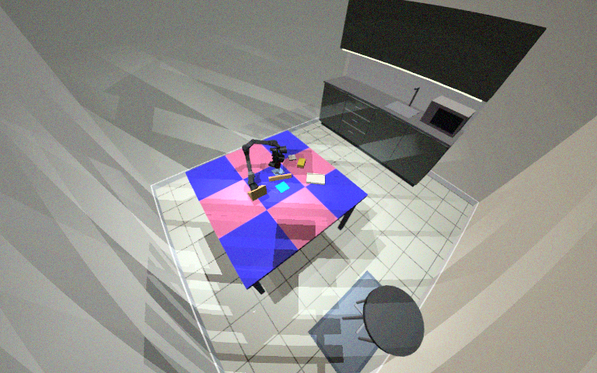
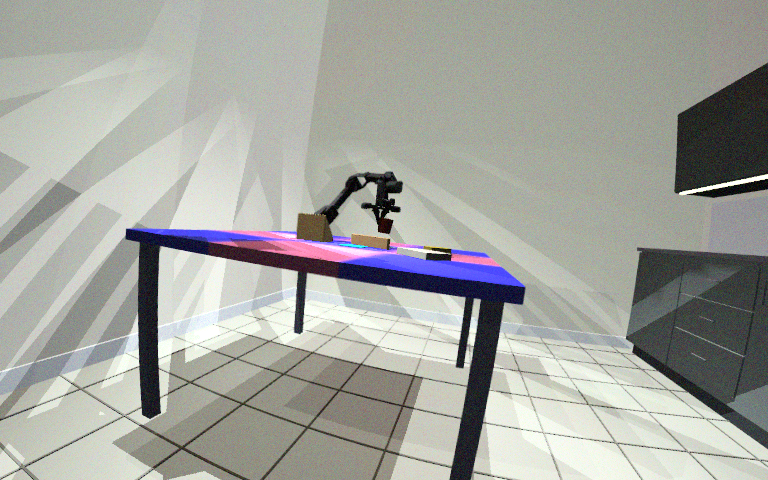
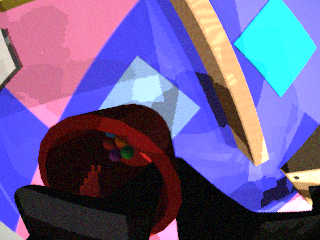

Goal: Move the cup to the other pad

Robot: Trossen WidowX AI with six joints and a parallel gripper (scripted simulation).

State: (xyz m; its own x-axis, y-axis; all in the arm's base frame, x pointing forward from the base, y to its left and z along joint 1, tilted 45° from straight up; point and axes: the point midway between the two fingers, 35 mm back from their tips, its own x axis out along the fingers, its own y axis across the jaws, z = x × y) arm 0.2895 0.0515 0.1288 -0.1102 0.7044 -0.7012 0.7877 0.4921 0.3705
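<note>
Right now my gripper tip is 190 mm to the left of the cyan pad, 110 mm above it and 30 mm past it. Round my gripper tip: red cup (20 mm to the left, 20 mm ahead); then long wooden bar (90 mm to the right, 90 mm below); then pale blue pad (110 mm below, 30 mm ahead, 10 mm to the left).
</note>
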